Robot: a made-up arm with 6 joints. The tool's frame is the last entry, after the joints. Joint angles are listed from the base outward. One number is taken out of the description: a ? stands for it. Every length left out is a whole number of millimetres.
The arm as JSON. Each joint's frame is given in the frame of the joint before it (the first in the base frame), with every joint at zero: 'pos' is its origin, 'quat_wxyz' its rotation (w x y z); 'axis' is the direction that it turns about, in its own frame. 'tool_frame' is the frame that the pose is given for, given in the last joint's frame.
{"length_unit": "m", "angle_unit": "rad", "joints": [
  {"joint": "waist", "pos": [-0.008, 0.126, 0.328], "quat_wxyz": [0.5, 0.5, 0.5, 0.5], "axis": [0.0, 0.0, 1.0]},
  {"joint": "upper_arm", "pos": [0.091, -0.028, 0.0], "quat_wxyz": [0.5, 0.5, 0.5, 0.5], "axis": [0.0, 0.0, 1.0]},
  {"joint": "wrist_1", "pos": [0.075, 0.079, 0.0], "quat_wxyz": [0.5, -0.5, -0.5, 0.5], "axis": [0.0, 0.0, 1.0]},
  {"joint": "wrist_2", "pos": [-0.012, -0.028, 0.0], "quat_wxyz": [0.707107, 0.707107, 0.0, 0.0], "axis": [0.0, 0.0, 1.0]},
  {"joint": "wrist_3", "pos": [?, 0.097, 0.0], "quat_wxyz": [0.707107, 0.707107, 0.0, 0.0], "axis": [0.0, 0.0, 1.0]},
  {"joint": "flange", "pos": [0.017, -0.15, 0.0], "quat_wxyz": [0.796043, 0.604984, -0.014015, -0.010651], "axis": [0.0, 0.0, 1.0]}
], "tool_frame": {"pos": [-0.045, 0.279, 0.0], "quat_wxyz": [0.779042, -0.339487, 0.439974, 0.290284]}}
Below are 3 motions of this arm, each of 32 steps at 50 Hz.
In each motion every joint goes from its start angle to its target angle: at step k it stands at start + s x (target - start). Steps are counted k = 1, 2, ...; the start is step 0. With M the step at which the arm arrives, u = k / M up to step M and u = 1 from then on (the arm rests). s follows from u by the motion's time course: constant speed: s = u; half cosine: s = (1 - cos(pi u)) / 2; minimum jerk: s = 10 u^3 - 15 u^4 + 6 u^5.
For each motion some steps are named. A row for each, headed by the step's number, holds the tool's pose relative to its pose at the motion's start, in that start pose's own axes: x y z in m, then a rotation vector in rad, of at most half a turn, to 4 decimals.
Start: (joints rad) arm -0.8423 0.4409 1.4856 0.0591 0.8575 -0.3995
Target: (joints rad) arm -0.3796 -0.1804 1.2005 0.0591 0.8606 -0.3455
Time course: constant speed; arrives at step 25
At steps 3, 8, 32:
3: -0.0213 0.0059 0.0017 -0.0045 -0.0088 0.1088
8: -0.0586 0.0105 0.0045 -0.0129 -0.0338 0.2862
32: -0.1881 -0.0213 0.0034 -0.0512 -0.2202 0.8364

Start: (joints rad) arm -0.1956 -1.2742 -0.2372 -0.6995 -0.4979 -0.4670
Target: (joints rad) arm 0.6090 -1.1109 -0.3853 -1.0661 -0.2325 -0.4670
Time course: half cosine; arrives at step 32
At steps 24, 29, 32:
24: -0.0220 -0.0147 -0.0110 -0.2080 -0.3639 -0.1808
29: -0.0260 -0.0154 -0.0142 -0.2476 -0.4138 -0.2151
32: -0.0267 -0.0155 -0.0148 -0.2547 -0.4223 -0.2213

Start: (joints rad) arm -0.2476 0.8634 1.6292 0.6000 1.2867 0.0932
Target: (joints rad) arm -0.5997 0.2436 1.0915 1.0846 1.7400 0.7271
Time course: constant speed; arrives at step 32
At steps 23, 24, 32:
23: -0.1343 -0.0337 -0.0714 -0.4234 -0.0661 0.9678
24: -0.1382 -0.0392 -0.0736 -0.4358 -0.0667 1.0086
32: -0.1586 -0.0896 -0.0850 -0.5046 -0.0657 1.3274

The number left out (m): -0.053
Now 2 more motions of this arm.
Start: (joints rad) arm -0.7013 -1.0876 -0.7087 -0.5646 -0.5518 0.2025
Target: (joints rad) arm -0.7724 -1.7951 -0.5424 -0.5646 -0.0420 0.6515
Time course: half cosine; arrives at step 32
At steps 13, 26, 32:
13: -0.0448 0.0301 -0.0519 -0.3758 -0.0222 0.3106
26: -0.1141 -0.0055 -0.1321 -0.9544 -0.0487 0.8029
32: -0.1217 -0.0183 -0.1404 -1.0393 -0.0507 0.8770

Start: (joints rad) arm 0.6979 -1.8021 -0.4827 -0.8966 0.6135 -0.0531
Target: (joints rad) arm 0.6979 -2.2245 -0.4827 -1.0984 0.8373 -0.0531
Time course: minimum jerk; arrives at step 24
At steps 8, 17, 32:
8: 0.0091 0.0162 -0.0022 -0.1245 0.0701 0.0343
17: 0.0356 0.0620 -0.0208 -0.4932 0.3071 0.1282
32: 0.0414 0.0717 -0.0277 -0.5790 0.3686 0.1477

